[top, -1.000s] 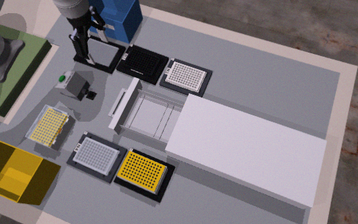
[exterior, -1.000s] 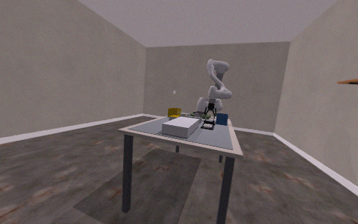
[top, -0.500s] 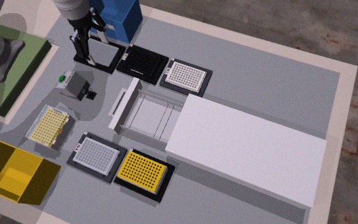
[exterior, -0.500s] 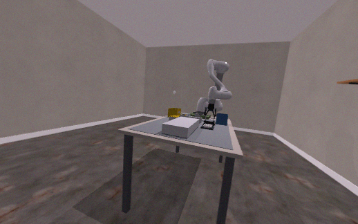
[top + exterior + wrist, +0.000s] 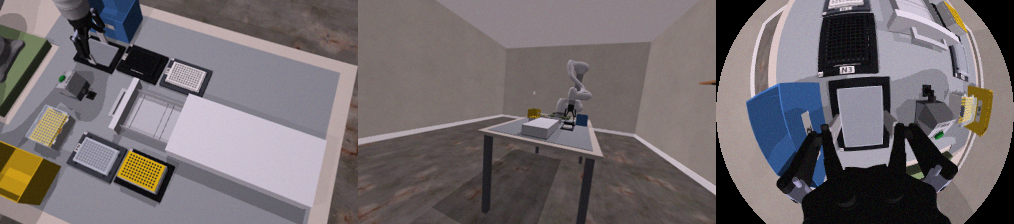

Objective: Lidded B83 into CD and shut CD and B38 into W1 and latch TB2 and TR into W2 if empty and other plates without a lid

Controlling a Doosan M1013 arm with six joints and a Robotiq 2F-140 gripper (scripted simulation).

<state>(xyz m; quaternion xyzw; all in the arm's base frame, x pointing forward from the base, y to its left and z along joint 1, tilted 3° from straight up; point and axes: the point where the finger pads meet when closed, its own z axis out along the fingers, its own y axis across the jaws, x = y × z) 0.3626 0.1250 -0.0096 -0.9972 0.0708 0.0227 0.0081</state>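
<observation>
The flat grey lid is 2 cm below my hand. From my hand the other things lie so: done key (6 cm behind, 16 cm to the right, 3 cm above); then black lid park nest (3 cm below); then blue bin W2 (2 cm ahead, 15 cm to the left).
</observation>
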